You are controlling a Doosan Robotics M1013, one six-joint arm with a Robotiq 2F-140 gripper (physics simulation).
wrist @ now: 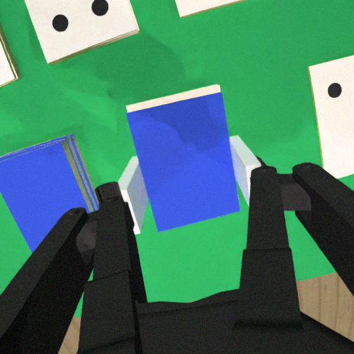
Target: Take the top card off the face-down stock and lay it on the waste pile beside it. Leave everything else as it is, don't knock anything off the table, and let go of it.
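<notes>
A blue face-down card (182, 145) lies slightly turned in the middle of the wrist view, between the two pale finger pads. A strip of a white card (175, 99) of the waste pile shows along its far edge. My gripper (187, 162) is shut on the blue card, with the pads against its left and right long sides. Whether the white card beneath is also pinched is hidden. The face-down stock (40, 195) is at the left, a blue stack with uneven layers at its right edge, partly hidden by the left finger.
White face-up cards with black dots lie at the upper left (82, 32) and at the right (337, 130). Parts of other white cards show at the top (205, 5) and far left (5, 67). The green mat (260, 60) ends at a wooden surface (327, 300) near the bottom.
</notes>
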